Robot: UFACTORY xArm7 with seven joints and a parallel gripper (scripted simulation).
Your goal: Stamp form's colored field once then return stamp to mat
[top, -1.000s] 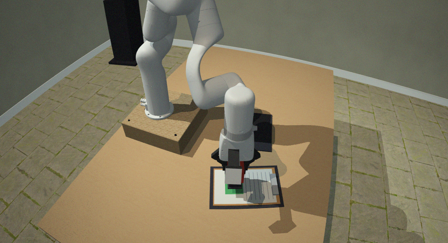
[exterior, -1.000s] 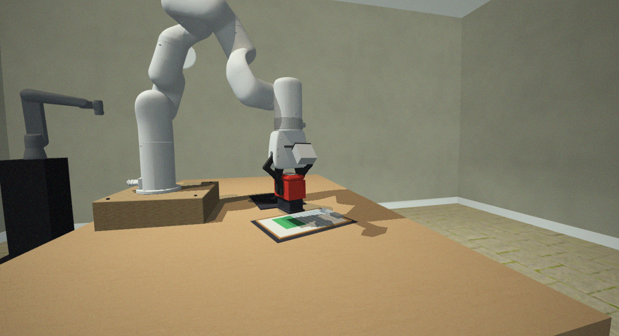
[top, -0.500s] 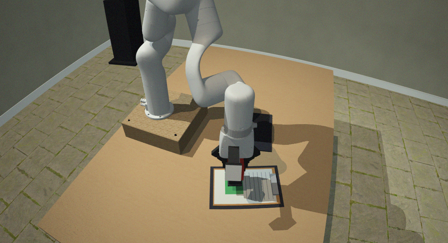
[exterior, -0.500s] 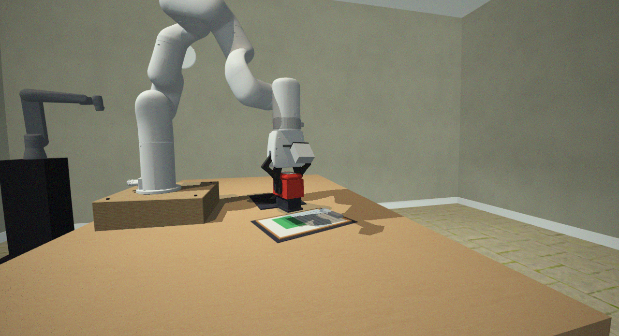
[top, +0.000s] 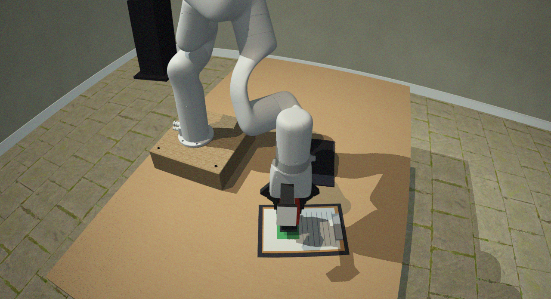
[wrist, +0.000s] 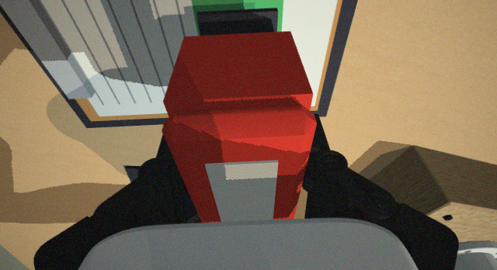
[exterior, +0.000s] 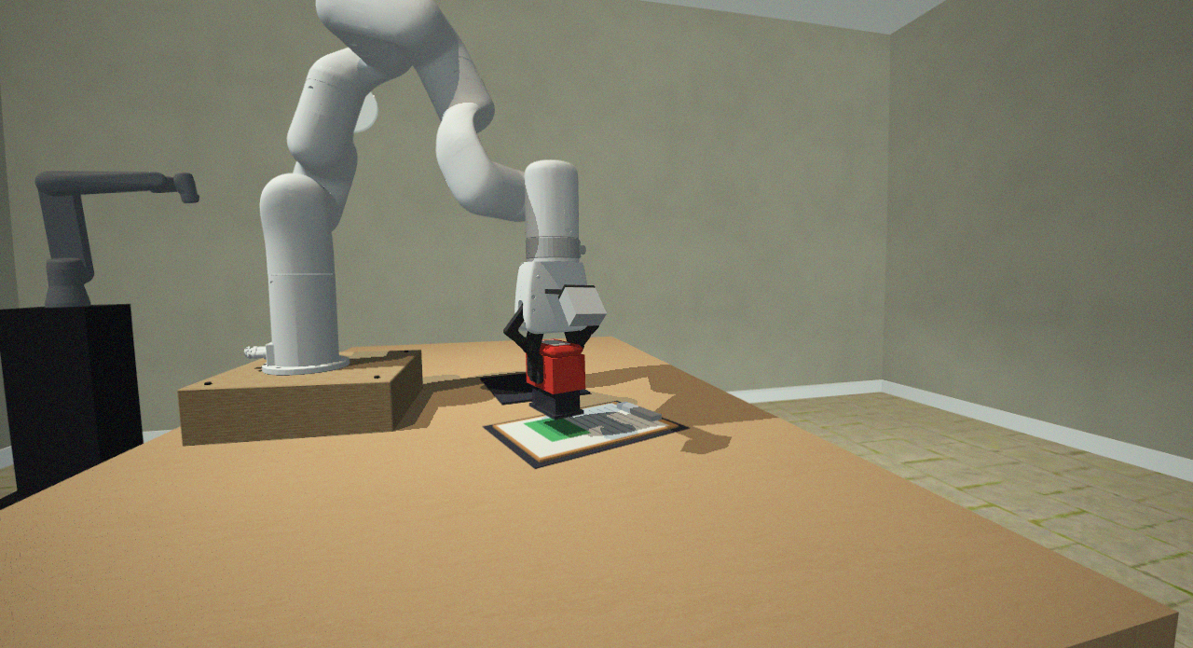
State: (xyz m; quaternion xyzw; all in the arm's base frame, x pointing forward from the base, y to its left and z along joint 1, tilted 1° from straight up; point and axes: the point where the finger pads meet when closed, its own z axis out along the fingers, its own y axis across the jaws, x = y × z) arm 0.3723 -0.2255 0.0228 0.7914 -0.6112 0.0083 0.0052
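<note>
Right now the red stamp is 20 mm below my hand. Round my hand: dark mat (20 mm ahead, 290 mm to the left, 90 mm below).
</note>
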